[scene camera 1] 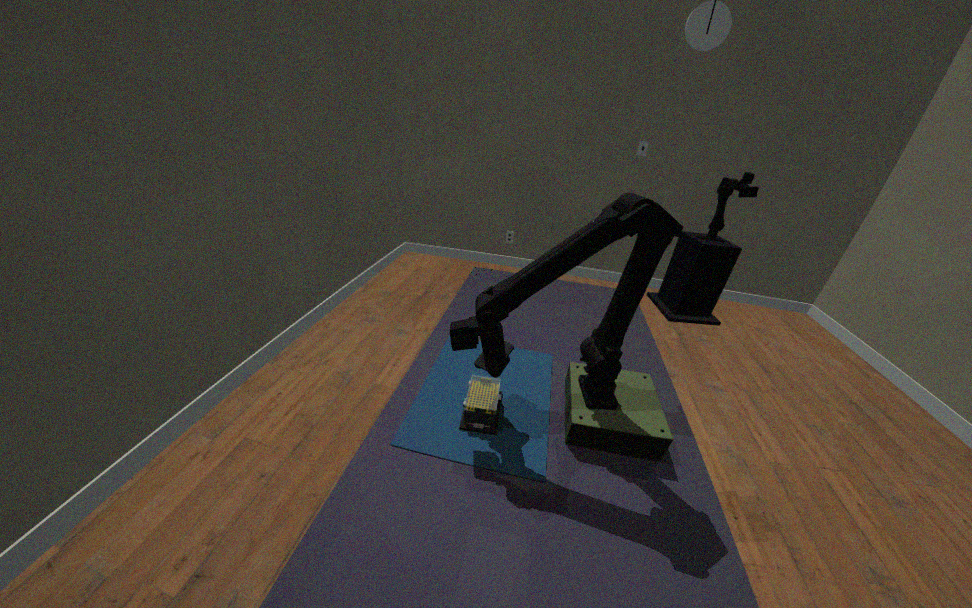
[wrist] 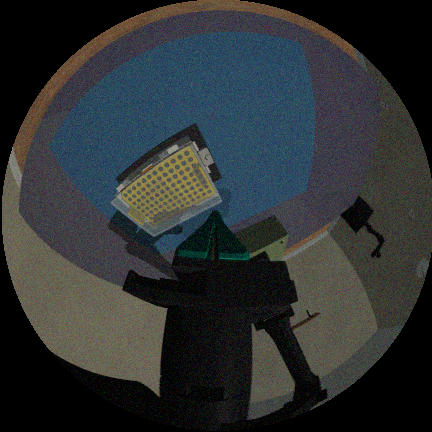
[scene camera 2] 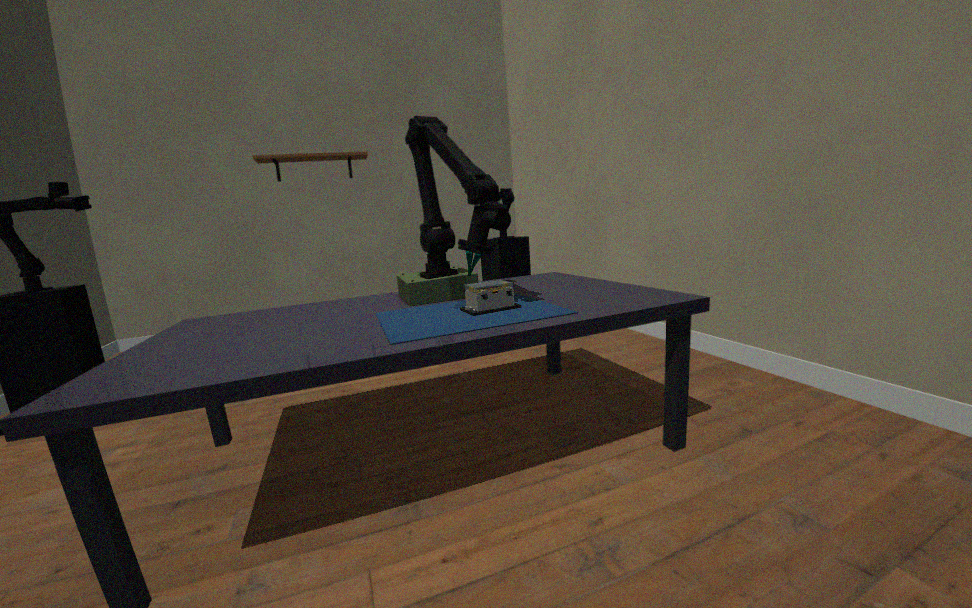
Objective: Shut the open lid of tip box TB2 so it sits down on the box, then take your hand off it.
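Where they show: gripper, fingertip midpoint: (scene camera 1: pixel 497 375) (wrist: pixel 215 214) (scene camera 2: pixel 469 275); arm's base, link origin: (scene camera 1: pixel 596 393) (scene camera 2: pixel 438 275).
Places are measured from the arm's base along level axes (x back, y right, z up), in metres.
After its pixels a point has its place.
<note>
Tip box TB2 (scene camera 1: pixel 480 418) @(x -0.327, y -0.080, z -0.046 m) (scene camera 2: pixel 489 297) @(x -0.365, y 0.003, z -0.039 m) stands upright on the blue mat (scene camera 1: pixel 430 423) @(x -0.464, y -0.082, z -0.082 m) (scene camera 2: pixel 415 324) @(x -0.337, y 0.224, z -0.082 m) (wrist: pixel 250 90) @(x -0.378, y 0.164, z -0.082 m). Its clear lid (scene camera 2: pixel 490 284) @(x -0.348, y -0.013, z -0.005 m) (wrist: pixel 190 212) @(x -0.289, y -0.008, z -0.005 m) lies down over the yellow tip rack (scene camera 1: pixel 483 394) (wrist: pixel 167 187) @(x -0.337, y -0.005, z -0.005 m), which shows through it. In the scene camera 2 view the lid looks about level on the box; whether a thin gap is left is too small to tell. My gripper (scene camera 2: pixel 470 273) @(x -0.288, y 0.024, z 0.021 m) (wrist: pixel 215 214) @(x -0.288, y 0.024, z 0.021 m) is shut and empty, its green fingers pointing down. The fingertips are just past the box's edge on the arm-base side, and appear apart from the lid. In the scene camera 1 view the fingers are hidden.
The arm's green base block (scene camera 1: pixel 616 423) @(x 0.025, y -0.108, z 0.004 m) (scene camera 2: pixel 433 288) @(x -0.065, y 0.052, z -0.035 m) (wrist: pixel 272 237) @(x -0.058, y 0.095, z -0.018 m) stands beside the mat on the purple table (scene camera 1: pixel 401 544) @(x -0.467, y -0.384, z -0.085 m) (scene camera 2: pixel 272 351) @(x -0.316, y 0.577, z -0.085 m). A black pedestal (scene camera 1: pixel 698 276) with a small arm stands beyond the table. A wooden shelf (scene camera 2: pixel 311 157) hangs on the wall.
</note>
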